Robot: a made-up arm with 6 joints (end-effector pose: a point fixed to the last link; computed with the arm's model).
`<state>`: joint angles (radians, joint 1 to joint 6).
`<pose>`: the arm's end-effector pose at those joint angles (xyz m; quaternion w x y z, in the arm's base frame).
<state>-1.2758 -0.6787 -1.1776 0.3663 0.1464 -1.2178</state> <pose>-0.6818 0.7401 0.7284 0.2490 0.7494 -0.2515 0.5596</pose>
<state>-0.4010 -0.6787 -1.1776 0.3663 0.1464 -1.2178</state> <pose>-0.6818 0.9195 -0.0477 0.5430 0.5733 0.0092 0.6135</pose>
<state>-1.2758 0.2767 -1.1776 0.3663 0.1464 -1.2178</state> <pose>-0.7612 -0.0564 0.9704 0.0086 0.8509 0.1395 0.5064</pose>
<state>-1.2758 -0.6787 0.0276 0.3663 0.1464 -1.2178</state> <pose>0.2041 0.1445 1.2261 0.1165 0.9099 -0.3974 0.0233</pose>
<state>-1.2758 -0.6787 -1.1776 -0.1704 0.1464 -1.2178</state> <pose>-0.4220 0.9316 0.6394 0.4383 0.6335 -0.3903 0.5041</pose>
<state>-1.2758 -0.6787 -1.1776 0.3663 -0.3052 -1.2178</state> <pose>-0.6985 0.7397 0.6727 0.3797 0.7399 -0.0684 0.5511</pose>
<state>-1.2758 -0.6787 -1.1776 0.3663 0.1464 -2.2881</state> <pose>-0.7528 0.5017 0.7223 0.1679 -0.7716 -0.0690 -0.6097</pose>
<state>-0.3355 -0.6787 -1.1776 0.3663 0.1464 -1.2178</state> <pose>-0.6818 0.9047 -0.1074 0.5615 0.5552 0.0293 0.6129</pose>
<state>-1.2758 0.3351 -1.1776 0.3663 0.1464 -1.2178</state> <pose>-0.7400 -0.1030 0.9845 0.0067 -0.8510 -0.1633 -0.4992</pose>
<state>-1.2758 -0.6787 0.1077 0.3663 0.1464 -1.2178</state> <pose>0.2642 0.0891 1.2105 0.1056 0.9092 -0.4024 -0.0149</pose>
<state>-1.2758 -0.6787 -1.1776 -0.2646 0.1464 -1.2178</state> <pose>-0.3679 0.9488 0.6218 0.4687 0.6083 -0.4120 0.4905</pose>
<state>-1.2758 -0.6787 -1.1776 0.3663 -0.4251 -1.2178</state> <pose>-0.7042 0.7355 0.6588 0.4115 0.7310 -0.0189 0.5441</pose>
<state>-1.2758 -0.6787 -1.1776 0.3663 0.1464 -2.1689</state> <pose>-0.7577 0.5300 0.7264 0.1217 -0.7802 -0.0326 -0.6127</pose>
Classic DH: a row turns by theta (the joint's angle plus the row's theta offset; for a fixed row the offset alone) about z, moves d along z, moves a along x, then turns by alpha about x. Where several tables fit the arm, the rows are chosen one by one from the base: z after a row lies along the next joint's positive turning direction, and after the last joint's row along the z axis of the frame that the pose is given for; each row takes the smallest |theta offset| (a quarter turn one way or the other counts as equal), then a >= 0, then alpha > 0; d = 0 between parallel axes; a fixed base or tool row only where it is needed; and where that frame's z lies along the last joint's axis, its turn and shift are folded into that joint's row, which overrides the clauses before.
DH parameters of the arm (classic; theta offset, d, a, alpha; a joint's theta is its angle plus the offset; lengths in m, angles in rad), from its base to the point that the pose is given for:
base (fixed): -1.5708 0.1485 0 1.5708
joint 1: -1.5708 -0.0825 0.0466 1.5708
joint 2: 1.5708 0.0943 0.115 1.5708
joint 3: 1.5708 -0.0729 0.3571 -1.5708
joint 4: -1.5708 0.2882 0.0788 1.5708
joint 5: 0 -0.3771 0.0243 1.5708
joint 6: 1.5708 -0.0148 0.0221 -1.5708
tool (fixed): 1.5708 -0.2429 0 0

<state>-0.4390 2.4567 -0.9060 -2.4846 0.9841 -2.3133</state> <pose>-0.1535 0.1203 0.3362 0.1661 -0.5354 -0.5948 -0.5762</pose>
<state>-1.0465 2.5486 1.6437 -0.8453 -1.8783 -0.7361</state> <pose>-0.5721 0.0557 0.0814 0.0089 0.7804 -0.3965 0.4835</pose>
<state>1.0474 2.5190 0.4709 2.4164 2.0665 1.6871</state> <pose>0.0064 -0.2010 -0.2551 0.5714 0.5111 -0.0690 0.6383</pose>
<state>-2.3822 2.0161 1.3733 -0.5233 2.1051 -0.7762</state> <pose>-0.4021 0.6242 0.5211 0.4399 0.7573 -0.2436 0.4167</pose>
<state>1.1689 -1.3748 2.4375 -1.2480 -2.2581 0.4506</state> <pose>0.2519 -0.0882 0.4850 0.5833 0.5300 0.5726 -0.2258</pose>
